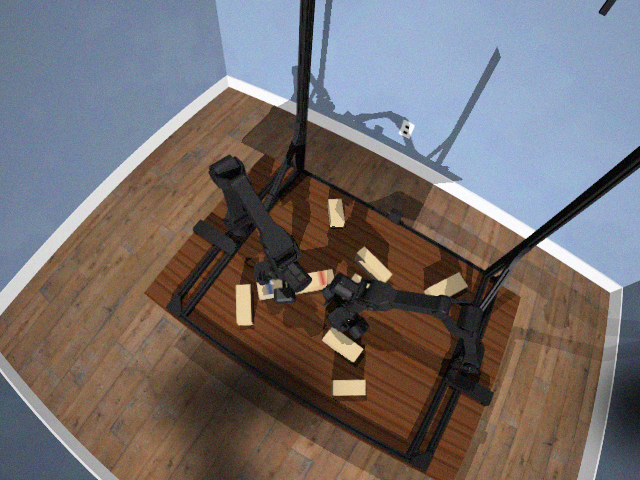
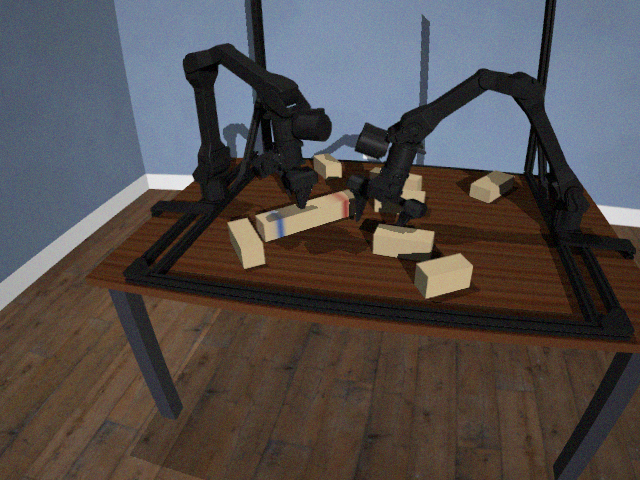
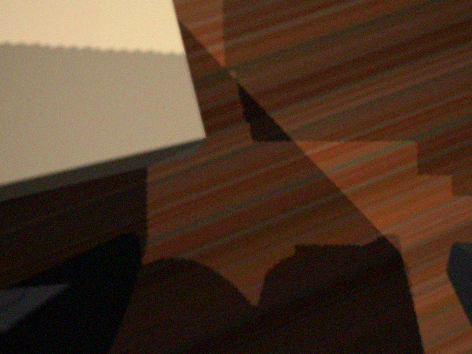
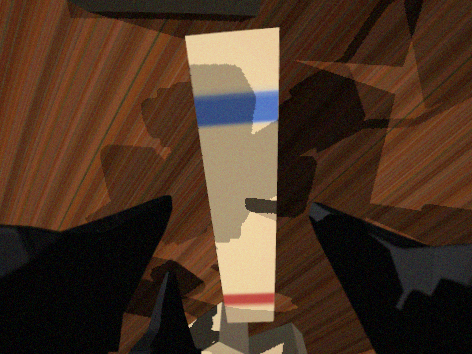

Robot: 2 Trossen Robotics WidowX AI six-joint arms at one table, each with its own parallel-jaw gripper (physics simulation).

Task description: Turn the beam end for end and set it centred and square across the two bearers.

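Places are measured from the left arm's base along level axes (x ahead, y left, z up), in centimetres.
Where they show: left gripper, fingertip midpoint: [image 2: 373,229] [image 3: 291,252] [image 4: 145,277]; right gripper, fingertip midpoint: [image 1: 286,282] [image 2: 296,201] [image 4: 242,205]; left arm's base, origin of the base link: [image 1: 463,361] [image 2: 565,226]; right arm's base, origin of the base link: [image 1: 239,230] [image 2: 214,197].
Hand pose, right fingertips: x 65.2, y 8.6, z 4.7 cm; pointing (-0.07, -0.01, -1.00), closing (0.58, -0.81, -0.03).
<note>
Things, the pixels of their top centre, and the offset from my right fingertips. "spot": a spot on its surface instead.
- beam, middle of its top: [image 4: 244,228] [image 2: 308,205] [image 1: 296,282] dz -2.0, dx -2.4, dy -2.3 cm
- small block, surface spot: [image 4: 241,333] spot: dz -4.0, dx -17.2, dy -14.5 cm
The beam [image 1: 315,281] [image 2: 309,215] [image 4: 241,168] is a long tan block with a blue band near one end and a red band near the other. It lies tilted on the table: the blue end is low at the left and the red end is raised. A small block [image 4: 241,333] shows under the red end. My right gripper [image 1: 274,285] [image 2: 301,190] [image 4: 242,205] is open and straddles the beam's middle with a gap on both sides. My left gripper [image 1: 349,324] [image 2: 385,211] is open and empty, low over the table just past the red end.
Several loose tan blocks lie about: one [image 1: 244,305] [image 2: 246,243] left of the beam, one [image 1: 342,344] [image 2: 404,240] [image 3: 112,105] by my left gripper, one [image 1: 349,387] [image 2: 444,275] near the front edge. Others [image 1: 336,212] [image 1: 372,264] [image 1: 447,285] lie farther back. A black frame [image 2: 318,305] edges the table.
</note>
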